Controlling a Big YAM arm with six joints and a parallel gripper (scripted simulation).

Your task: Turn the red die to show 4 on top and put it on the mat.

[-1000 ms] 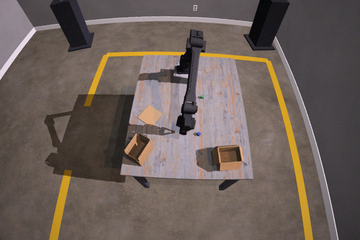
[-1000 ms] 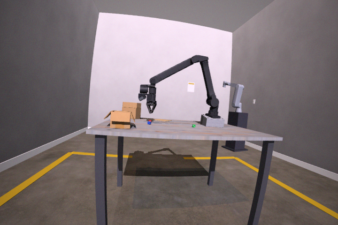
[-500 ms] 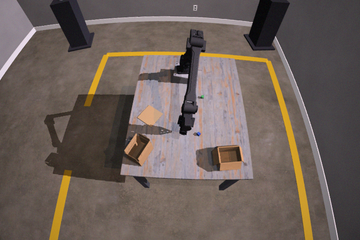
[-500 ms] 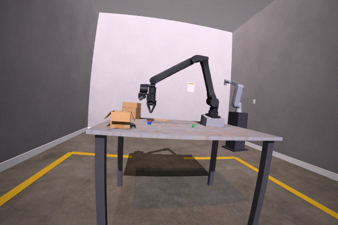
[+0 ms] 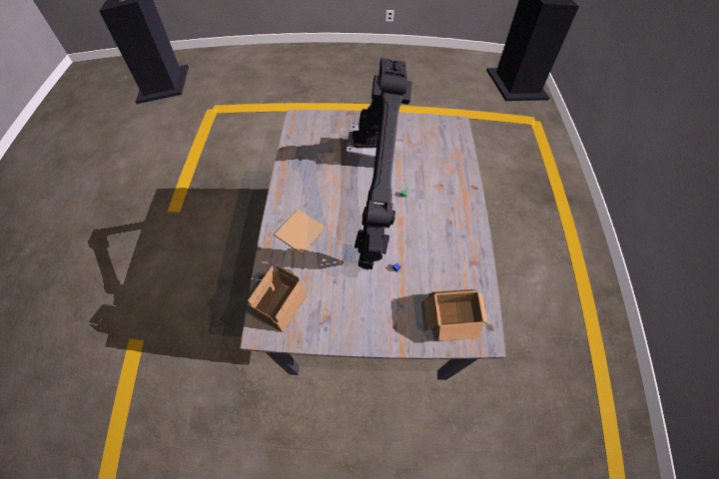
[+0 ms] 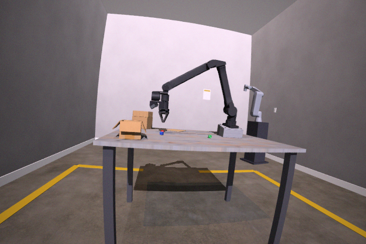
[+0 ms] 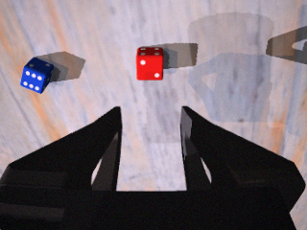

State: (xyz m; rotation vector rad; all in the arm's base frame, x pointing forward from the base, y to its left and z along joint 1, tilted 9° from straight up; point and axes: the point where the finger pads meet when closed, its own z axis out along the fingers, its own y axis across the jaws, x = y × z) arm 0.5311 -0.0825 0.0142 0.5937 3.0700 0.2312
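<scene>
Right now my hand is 8 cm above the red die. Round my hand: blue die (9 cm to the left, 8 cm below, 3 cm ahead); tan mat (24 cm to the right, 18 cm behind, 8 cm below); cardboard box (33 cm to the right, 11 cm ahead, 2 cm below).
</scene>
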